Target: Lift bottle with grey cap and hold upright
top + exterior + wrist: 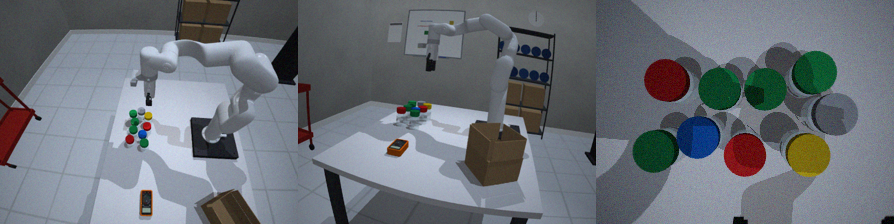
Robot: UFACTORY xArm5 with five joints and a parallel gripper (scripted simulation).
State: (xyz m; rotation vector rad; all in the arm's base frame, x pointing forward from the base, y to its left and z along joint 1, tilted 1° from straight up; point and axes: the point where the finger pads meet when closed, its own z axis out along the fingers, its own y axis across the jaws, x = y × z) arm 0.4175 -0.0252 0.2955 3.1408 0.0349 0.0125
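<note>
My gripper is now 28 cm above the grey-capped bottle, 8 cm to the left of it and 7 cm short of it. Round my hand: blue-capped bottle 28 cm below, 10 cm to the left, 4 cm ahead; yellow-capped bottle 28 cm below, 4 cm to the right, 2 cm ahead.
</note>
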